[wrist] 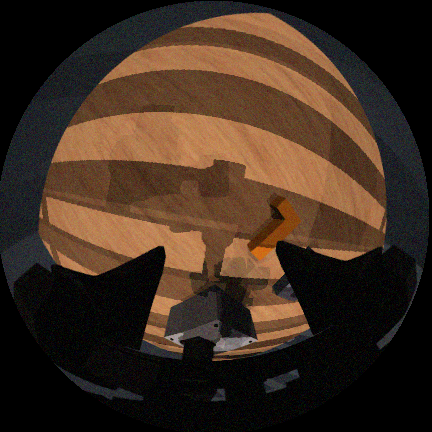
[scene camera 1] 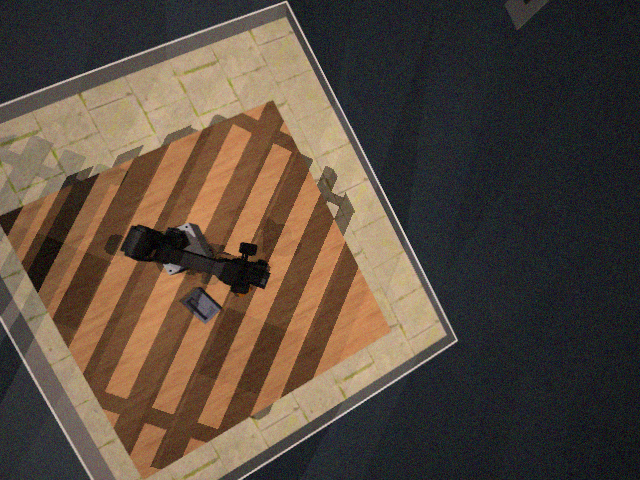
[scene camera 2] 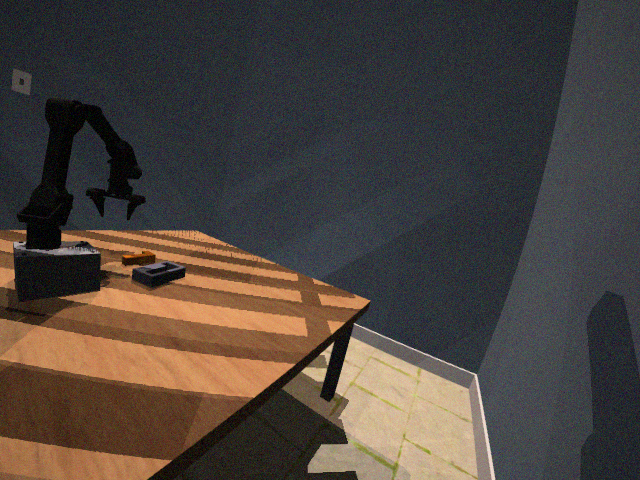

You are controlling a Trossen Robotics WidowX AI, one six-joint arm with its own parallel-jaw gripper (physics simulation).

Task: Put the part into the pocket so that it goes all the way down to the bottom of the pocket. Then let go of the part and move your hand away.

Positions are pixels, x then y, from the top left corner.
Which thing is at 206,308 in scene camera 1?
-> A pocket block.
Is my gripper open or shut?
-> Open.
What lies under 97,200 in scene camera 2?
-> My gripper.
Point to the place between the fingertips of my gripper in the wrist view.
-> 221,249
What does the orange part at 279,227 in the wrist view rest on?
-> The table.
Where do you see a pocket block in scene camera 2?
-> At 152,275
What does my gripper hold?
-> Nothing.
